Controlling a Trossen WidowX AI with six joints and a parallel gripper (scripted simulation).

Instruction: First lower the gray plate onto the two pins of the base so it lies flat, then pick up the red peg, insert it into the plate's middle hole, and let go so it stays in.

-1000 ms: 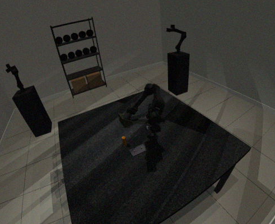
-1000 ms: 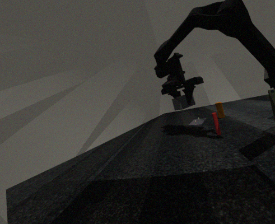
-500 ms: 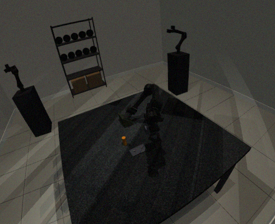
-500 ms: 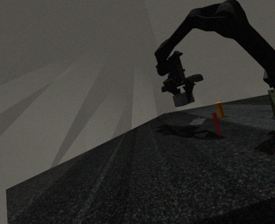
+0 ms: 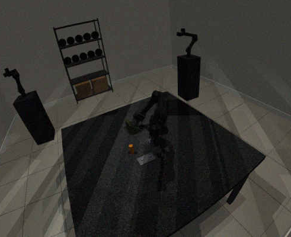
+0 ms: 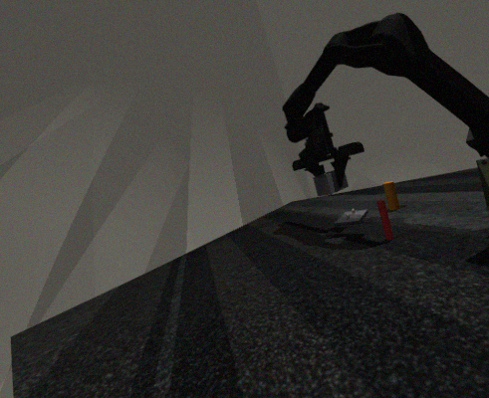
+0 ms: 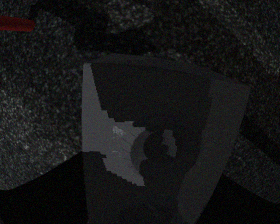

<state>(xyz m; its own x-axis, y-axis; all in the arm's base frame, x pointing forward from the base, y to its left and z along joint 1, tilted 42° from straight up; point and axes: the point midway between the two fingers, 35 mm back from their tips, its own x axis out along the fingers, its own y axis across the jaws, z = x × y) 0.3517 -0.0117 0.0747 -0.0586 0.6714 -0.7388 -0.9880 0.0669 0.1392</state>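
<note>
My gripper tip is 90 mm to the left of the base and 100 mm above it. Also, from my gripper tip: orange cylinder 100 mm behind, 150 mm to the right, 70 mm below; then red peg 130 mm behind, 90 mm to the left, 70 mm below; then gray plate 30 mm above.
</note>
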